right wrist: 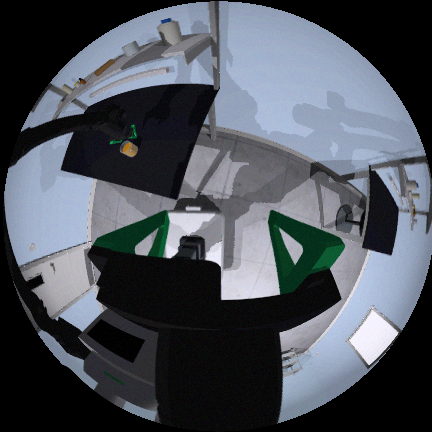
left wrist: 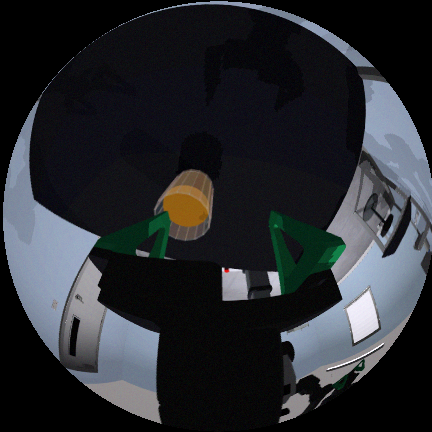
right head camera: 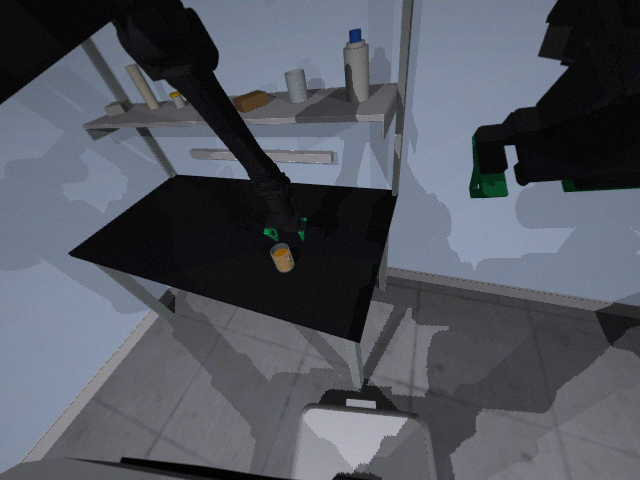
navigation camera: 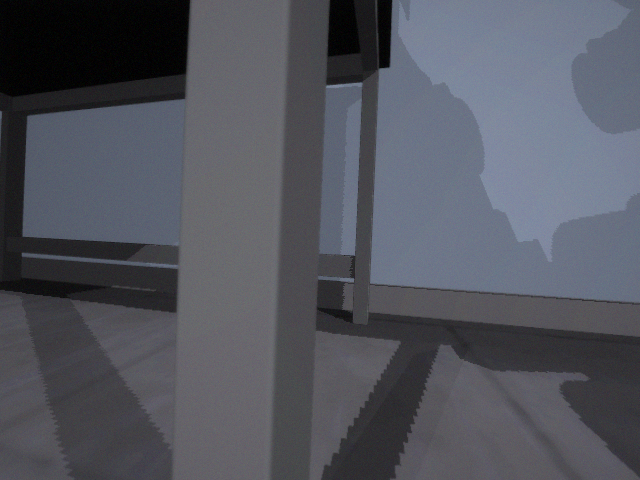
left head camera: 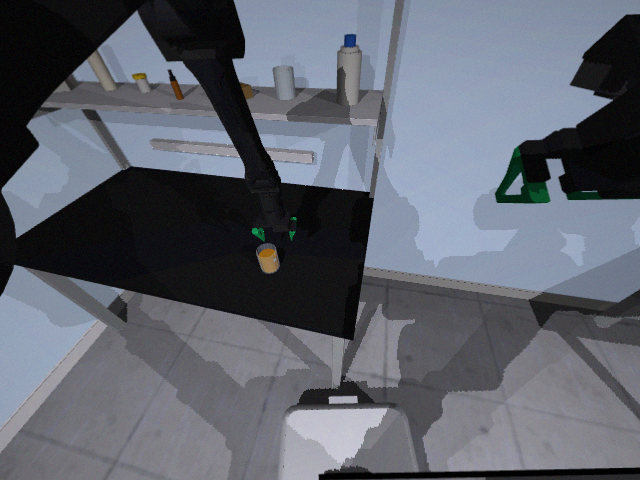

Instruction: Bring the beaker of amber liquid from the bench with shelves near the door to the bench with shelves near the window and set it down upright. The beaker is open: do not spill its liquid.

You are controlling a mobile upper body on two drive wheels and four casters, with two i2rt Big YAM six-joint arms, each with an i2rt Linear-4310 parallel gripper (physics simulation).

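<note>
The beaker of amber liquid (left head camera: 268, 260) (right head camera: 282, 259) (left wrist: 187, 207) (right wrist: 129, 149) stands upright on the black top of the bench with shelves (left head camera: 180, 248) (right head camera: 196, 248) (right wrist: 145, 170). My left gripper (left head camera: 277, 239) (right head camera: 290, 238) (left wrist: 219, 215) is open and empty above the bench, just behind the beaker in the head views. In the left wrist view the beaker shows near the tip of the left-hand finger, off centre between the fingers. My right gripper (right wrist: 218, 215) is open and empty, away from the bench. Another bench with a black top (right wrist: 382, 215) shows at the right of the right wrist view.
A shelf (left head camera: 320, 111) (right head camera: 330, 113) above the bench holds a blue-capped bottle (left head camera: 348, 76) (right head camera: 356, 72), a pale cup (left head camera: 284, 82) (right head camera: 296, 86) and several small items. A bench leg (navigation camera: 232, 232) stands close before the navigation camera. A round-seated stool (right wrist: 345, 218) stands near the other bench.
</note>
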